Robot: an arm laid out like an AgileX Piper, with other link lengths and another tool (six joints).
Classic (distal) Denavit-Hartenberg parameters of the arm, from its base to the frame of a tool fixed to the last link. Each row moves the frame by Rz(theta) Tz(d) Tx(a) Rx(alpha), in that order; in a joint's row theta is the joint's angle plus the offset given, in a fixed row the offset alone. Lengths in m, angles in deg.
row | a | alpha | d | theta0
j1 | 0 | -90 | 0.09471 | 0
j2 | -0.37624 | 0 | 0 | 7.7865
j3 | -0.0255 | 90 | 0 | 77.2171
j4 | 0 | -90 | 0.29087 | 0
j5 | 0 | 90 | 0 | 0
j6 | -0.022 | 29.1 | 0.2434 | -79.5
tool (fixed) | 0 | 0 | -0.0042 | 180
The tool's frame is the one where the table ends.
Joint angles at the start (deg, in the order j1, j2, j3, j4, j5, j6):
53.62, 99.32, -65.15, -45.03, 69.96, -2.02
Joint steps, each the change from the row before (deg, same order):
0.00, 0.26, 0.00, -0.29, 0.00, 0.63
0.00, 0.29, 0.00, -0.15, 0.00, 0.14
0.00, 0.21, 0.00, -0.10, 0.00, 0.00
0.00, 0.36, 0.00, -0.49, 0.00, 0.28
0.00, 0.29, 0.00, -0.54, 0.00, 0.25
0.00, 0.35, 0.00, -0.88, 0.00, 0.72
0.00, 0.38, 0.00, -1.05, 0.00, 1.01
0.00, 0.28, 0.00, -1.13, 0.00, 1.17
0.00, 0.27, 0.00, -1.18, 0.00, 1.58
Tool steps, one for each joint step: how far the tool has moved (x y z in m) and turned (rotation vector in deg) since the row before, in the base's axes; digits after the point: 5 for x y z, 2 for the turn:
0.00114, 0.00015, -0.00107, -0.03, -0.31, -0.33
0.00063, 0.00011, -0.00153, -0.24, 0.01, -0.03
0.00041, 0.00005, -0.00112, -0.22, 0.05, 0.05
0.00176, -0.00006, -0.00125, -0.39, -0.25, 0.04
0.00188, -0.00013, -0.00069, -0.38, -0.31, 0.09
0.00305, -0.00015, -0.00035, -0.35, -0.71, -0.07
0.00364, -0.00009, -0.00016, -0.29, -0.94, -0.18
0.00385, -0.00007, 0.00069, -0.15, -1.13, -0.23
0.00405, 0.00012, 0.00087, 0.08, -1.36, -0.47

